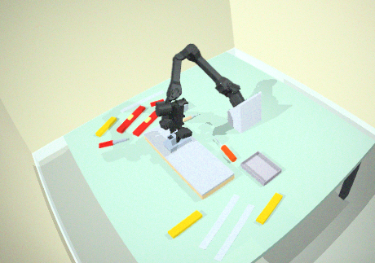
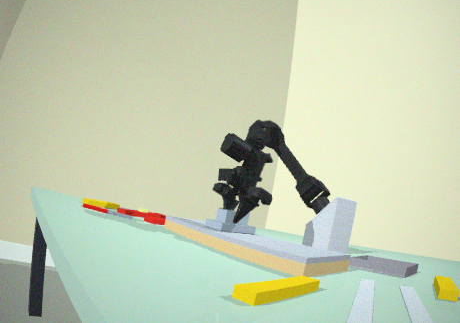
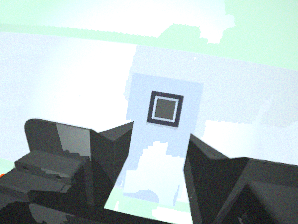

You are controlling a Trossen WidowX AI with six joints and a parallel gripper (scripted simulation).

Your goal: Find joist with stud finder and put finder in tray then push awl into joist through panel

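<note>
The grey tray lies 350 mm to the left of my gripper tip, 270 mm behind it and 50 mm below it. The rest, counted from my gripper tip: orange-handled awl 190 mm behind, 120 mm to the left, 50 mm below; then stud finder 20 mm above, 10 mm ahead; then square indicator 30 mm above, 20 mm ahead.
</note>
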